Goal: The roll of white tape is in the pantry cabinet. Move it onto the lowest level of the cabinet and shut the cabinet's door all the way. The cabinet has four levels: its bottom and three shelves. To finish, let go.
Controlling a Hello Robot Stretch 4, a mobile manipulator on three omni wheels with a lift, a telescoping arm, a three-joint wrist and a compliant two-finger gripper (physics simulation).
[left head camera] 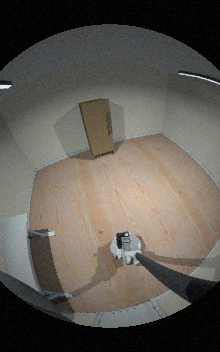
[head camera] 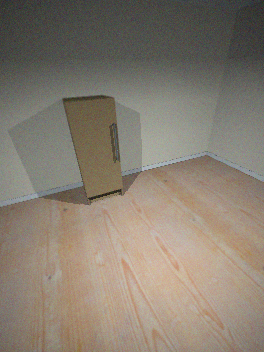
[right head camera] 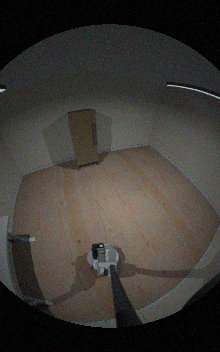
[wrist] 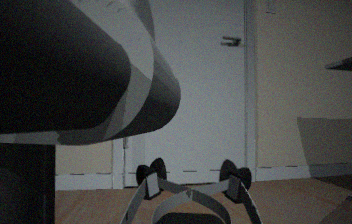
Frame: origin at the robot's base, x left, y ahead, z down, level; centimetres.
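Seen in the pictures: gripper, fingertip midpoint: [left head camera: 120,258] [right head camera: 95,269] [wrist: 192,172].
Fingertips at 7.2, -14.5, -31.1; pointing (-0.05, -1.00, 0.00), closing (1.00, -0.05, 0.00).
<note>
A point is followed by its place in that frame, as x, y, z.
The tall brown pantry cabinet [head camera: 95,150] {37.4, 196.1, -80.2} [left head camera: 96,127] {38.4, 195.8, -81.4} [right head camera: 81,137] {38.5, 195.8, -81.5} stands against the far wall, left of the room's corner. Its front door looks closed, with a long vertical handle [head camera: 115,143] {12.1, 200.2, -86.2} [left head camera: 109,124] {11.6, 200.1, -83.2} [right head camera: 94,134] {11.3, 200.2, -84.6} on the right side. The cabinet's inside is hidden and the roll of white tape does not show in these views. My gripper [wrist: 192,172] {7.2, -14.5, -31.1} is open in the wrist view, its two dark fingertips wide apart with no object between them. It is far from the cabinet, over the robot's own base area.
A white table [left head camera: 16,245] {132.2, -23.5, -69.2} with metal feet stands at the left in the left head view. A white room door [wrist: 205,100] {8.9, -128.2, -49.8} with a handle is behind the fingers in the wrist view. A flat dark edge [wrist: 342,64] {79.5, -108.7, -66.8} juts in at the right.
</note>
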